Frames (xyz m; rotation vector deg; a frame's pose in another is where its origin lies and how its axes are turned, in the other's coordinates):
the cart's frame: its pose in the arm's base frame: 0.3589 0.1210 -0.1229 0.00 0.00 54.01
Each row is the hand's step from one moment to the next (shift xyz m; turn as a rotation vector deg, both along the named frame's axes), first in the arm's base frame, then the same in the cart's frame.
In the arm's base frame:
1: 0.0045 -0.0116 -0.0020 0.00 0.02 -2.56
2: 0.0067 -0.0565 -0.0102 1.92 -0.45 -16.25
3: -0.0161 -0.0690 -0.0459 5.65 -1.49 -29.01
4: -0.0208 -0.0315 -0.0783 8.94 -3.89 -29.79
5: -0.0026 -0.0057 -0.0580 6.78 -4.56 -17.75
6: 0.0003 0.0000 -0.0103 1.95 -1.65 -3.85
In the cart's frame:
1: -0.0067 -0.0105 -0.0020 0.02 0.01 -2.56
2: -0.0418 -0.0386 -0.0102 0.76 -1.82 -16.25
3: -0.0653 -0.0275 -0.0459 2.11 -5.45 -29.01
4: -0.0377 -0.0017 -0.0783 2.11 -9.52 -29.79
5: -0.0061 -0.0012 -0.0580 0.29 -8.17 -17.75
6: 0.0002 -0.0002 -0.0103 -0.19 -2.55 -3.85

